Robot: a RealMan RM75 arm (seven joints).
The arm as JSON. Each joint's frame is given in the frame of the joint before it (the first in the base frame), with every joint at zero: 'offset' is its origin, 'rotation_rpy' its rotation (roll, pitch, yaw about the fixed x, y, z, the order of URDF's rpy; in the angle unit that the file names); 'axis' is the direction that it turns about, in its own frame. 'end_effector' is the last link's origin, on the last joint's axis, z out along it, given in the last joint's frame.
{
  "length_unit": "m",
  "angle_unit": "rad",
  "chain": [
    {
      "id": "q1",
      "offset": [
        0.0,
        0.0,
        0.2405
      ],
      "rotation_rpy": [
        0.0,
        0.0,
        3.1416
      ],
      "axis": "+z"
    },
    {
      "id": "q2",
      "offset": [
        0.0,
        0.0,
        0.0
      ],
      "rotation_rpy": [
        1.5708,
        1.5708,
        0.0
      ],
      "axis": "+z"
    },
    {
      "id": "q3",
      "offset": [
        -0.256,
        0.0,
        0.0
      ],
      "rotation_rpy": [
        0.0,
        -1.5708,
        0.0
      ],
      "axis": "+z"
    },
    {
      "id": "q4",
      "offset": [
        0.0,
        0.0,
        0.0
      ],
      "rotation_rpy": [
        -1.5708,
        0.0,
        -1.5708
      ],
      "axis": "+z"
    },
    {
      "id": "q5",
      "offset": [
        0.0,
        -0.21,
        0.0
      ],
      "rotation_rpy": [
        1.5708,
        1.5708,
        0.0
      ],
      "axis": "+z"
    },
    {
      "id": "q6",
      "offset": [
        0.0,
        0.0,
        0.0
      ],
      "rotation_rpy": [
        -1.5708,
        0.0,
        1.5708
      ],
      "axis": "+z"
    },
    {
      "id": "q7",
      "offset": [
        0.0,
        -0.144,
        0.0
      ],
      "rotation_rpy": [
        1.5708,
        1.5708,
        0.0
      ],
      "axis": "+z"
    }
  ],
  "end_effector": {
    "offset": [
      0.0,
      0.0,
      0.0
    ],
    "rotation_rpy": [
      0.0,
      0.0,
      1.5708
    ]
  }
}
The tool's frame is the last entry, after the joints.
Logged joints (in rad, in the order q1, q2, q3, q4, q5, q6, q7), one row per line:
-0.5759, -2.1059, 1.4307, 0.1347, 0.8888, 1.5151, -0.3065
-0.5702, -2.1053, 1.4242, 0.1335, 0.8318, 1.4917, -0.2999
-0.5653, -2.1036, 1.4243, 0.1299, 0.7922, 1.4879, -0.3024
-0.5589, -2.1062, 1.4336, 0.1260, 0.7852, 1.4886, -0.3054
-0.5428, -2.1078, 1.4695, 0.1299, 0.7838, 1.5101, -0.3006
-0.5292, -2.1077, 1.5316, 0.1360, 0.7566, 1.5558, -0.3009
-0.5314, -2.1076, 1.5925, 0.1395, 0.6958, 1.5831, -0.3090
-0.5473, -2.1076, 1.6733, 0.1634, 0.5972, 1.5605, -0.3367
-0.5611, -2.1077, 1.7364, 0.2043, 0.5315, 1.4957, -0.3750
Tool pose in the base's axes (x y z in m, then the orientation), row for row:
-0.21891, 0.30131, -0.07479, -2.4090, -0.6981, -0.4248
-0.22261, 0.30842, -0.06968, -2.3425, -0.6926, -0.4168
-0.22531, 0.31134, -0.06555, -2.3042, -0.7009, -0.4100
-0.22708, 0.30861, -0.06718, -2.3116, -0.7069, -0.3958
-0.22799, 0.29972, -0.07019, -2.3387, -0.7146, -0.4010
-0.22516, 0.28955, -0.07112, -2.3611, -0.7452, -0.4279
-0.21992, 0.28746, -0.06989, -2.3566, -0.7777, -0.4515
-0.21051, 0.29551, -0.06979, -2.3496, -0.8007, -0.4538
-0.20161, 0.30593, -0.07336, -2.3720, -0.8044, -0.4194
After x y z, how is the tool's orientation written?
As angles about the fixed x, y, z axes (roll, pitch, yaw), in radians.
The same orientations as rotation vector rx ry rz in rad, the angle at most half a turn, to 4 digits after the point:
-2.3910, 0.1765, -1.0368
-2.3308, 0.1335, -1.0164
-2.2941, 0.1004, -1.0165
-2.2975, 0.0845, -1.0175
-2.3217, 0.1007, -1.0338
-2.3419, 0.1278, -1.0867
-2.3372, 0.1351, -1.1356
-2.3278, 0.1206, -1.1624
-2.3397, 0.0915, -1.1546

